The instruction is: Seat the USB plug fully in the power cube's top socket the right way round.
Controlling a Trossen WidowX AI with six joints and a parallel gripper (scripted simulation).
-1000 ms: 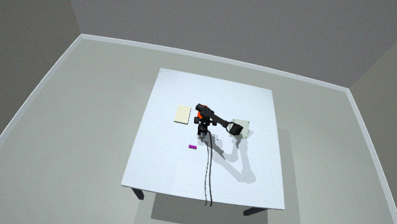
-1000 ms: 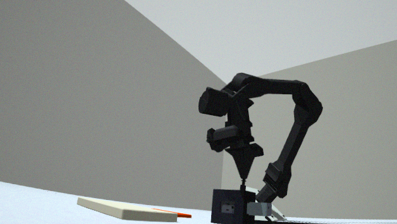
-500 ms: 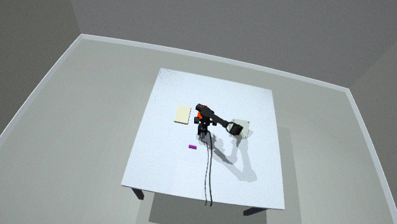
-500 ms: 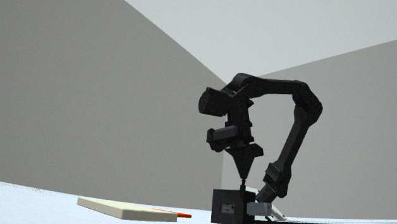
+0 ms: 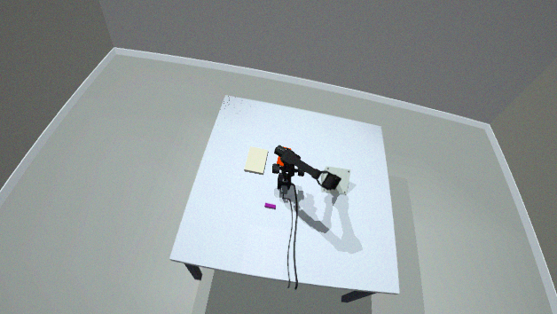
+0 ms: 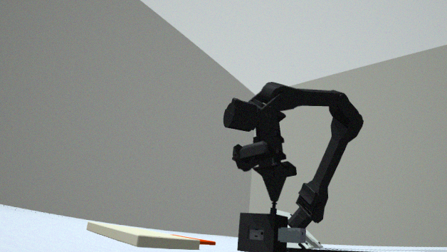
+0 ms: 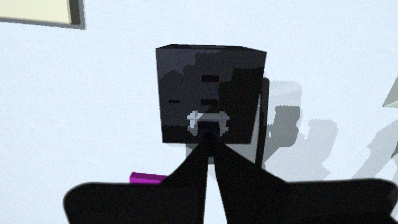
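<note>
Right now my gripper tip is 2 cm above the usb plug. The rest, counted from my gripper tip: cream flat pad 19 cm to the right, 17 cm ahead, 10 cm below; purple block 14 cm to the left, 10 cm below, 9 cm ahead; orange flat card 24 cm to the right, 10 cm below, 2 cm behind.
</note>
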